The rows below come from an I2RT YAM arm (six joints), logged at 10 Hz.
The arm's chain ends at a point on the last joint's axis. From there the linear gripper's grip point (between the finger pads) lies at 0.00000 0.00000 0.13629 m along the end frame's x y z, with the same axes.
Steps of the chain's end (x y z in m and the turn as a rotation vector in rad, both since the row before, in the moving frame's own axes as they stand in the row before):
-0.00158 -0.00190 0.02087 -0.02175 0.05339 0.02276
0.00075 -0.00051 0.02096 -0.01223 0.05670 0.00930
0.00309 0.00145 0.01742 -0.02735 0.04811 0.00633
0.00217 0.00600 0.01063 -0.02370 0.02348 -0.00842
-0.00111 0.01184 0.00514 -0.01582 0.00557 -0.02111
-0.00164 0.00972 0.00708 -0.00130 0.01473 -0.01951
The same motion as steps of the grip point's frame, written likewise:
0.00566 0.00115 0.02064 -0.02175 0.05339 0.02276
0.00847 0.00119 0.02073 -0.01223 0.05670 0.00930
0.00963 0.00520 0.01721 -0.02735 0.04811 0.00633
0.00538 0.00922 0.01055 -0.02370 0.02348 -0.00842
-0.00033 0.01399 0.00512 -0.01582 0.00557 -0.02111
0.00037 0.00988 0.00707 -0.00130 0.01473 -0.01951

